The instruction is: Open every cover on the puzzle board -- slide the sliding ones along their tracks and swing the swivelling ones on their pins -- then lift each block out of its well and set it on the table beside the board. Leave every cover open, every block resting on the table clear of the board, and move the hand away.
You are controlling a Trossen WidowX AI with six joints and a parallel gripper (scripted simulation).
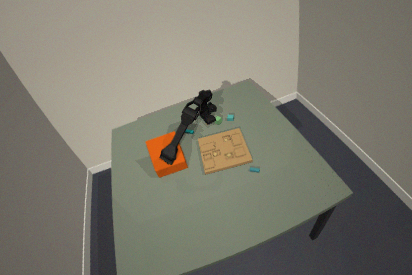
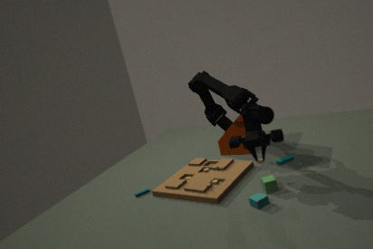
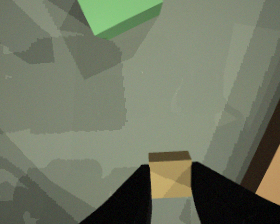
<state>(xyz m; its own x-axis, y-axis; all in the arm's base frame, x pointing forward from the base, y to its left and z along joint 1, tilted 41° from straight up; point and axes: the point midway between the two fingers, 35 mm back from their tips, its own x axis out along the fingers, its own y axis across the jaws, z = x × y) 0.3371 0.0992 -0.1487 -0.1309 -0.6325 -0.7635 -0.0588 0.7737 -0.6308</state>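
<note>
Right now the tan puzzle board is 2 cm behind my gripper tip, 25 cm to the right of it and 5 cm below it. The rest, counted from my gripper tip: flat teal piece 13 cm behind, 7 cm to the left, 6 cm below; then green cube 9 cm ahead, 3 cm to the left, 5 cm below; then teal cube 18 cm ahead, 5 cm below.
</note>
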